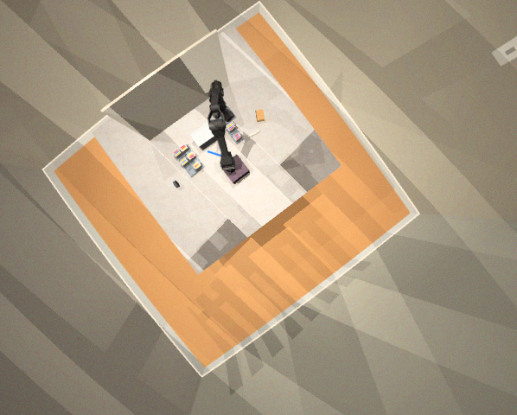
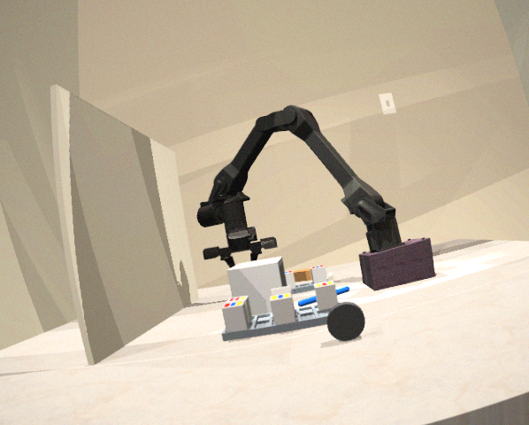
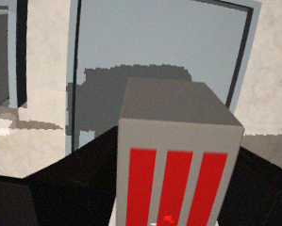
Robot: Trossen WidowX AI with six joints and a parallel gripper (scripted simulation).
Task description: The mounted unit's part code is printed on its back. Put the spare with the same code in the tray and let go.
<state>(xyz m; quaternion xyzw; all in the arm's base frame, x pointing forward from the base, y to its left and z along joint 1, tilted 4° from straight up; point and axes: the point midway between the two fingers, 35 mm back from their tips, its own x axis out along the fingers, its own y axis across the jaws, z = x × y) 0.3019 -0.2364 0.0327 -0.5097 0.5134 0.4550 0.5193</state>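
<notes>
Right now my gripper tip is 40 mm above the tray. From my gripper tip the other things lie so: tall pale panel (210 mm ahead, 150 mm to the left, 180 mm above); then grey rack (40 mm behind, 400 mm to the left, 40 mm below); then mounted unit (20 mm behind, 210 mm to the left, 10 mm above).
</notes>
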